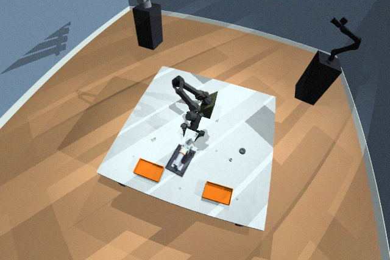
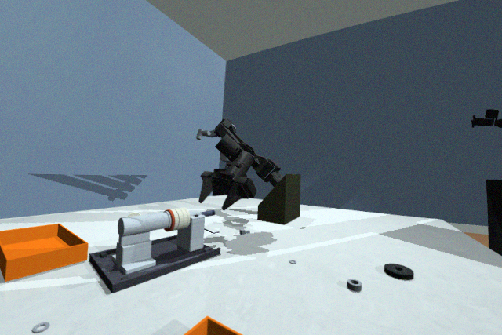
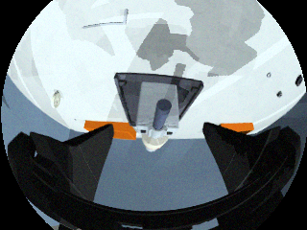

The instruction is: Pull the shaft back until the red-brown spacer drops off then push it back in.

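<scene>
The dark shaft lies 7 cm ahead of my gripper tip and 2 cm below it. The rest, counted from my gripper tip: black washer (43 cm to the left, 14 cm behind, 9 cm below); red-brown spacer (13 cm ahead, 2 cm below); bolt (13 cm behind, 9 cm below, 2 cm to the left).
</scene>
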